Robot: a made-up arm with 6 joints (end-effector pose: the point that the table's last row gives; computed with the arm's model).
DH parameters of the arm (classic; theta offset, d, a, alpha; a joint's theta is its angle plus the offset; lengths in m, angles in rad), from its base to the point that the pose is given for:
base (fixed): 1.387 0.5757 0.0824 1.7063
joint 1: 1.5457 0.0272 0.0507 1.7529
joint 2: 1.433 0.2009 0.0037 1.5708
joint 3: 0 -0.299 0.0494 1.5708
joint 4: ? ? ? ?
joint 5: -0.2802 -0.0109 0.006 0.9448
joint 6: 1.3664 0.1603 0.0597 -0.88
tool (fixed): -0.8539 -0.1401 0 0
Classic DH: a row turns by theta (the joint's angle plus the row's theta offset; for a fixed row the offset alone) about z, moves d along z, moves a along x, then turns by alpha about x.
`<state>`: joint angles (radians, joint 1 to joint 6).
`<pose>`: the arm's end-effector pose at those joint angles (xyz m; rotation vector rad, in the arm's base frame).
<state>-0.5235 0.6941 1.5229 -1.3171 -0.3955 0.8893</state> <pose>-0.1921 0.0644 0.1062 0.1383 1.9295 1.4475</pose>
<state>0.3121 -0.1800 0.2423 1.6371 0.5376 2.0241</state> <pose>0.1405 0.1561 0.4571 -0.2038 1.7765 -2.0713</pose>
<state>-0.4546 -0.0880 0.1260 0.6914 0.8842 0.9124</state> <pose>0.2660 0.1299 0.3394 0.8245 -0.3425 1.4402</pose>
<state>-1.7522 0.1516 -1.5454 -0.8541 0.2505 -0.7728</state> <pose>-0.3425 -0.3294 0.5773 -0.8157 0.0648 -2.0673</pose>
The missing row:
joint 4: -1.0023 0.1771 0.0964 -1.9501
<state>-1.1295 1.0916 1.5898 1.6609 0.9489 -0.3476</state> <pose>-0.1241 0.1438 0.1514 0.8916 0.5719 0.9003</pose>
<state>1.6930 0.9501 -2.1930 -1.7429 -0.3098 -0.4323</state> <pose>-0.3895 0.2283 0.9932 -0.8309 -2.6595 -0.2423</pose>
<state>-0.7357 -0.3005 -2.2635 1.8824 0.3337 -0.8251</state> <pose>-0.2557 0.1352 0.3383 -1.4385 -1.8340 -2.0519</pose>
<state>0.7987 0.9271 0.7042 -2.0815 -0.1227 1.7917</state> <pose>-0.1713 0.3787 0.4558 1.7804 2.0147 0.6929</pose>
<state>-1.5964 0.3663 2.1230 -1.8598 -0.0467 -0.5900</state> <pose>0.0884 -0.3557 0.2927 1.4602 -1.1725 -0.8795</pose>
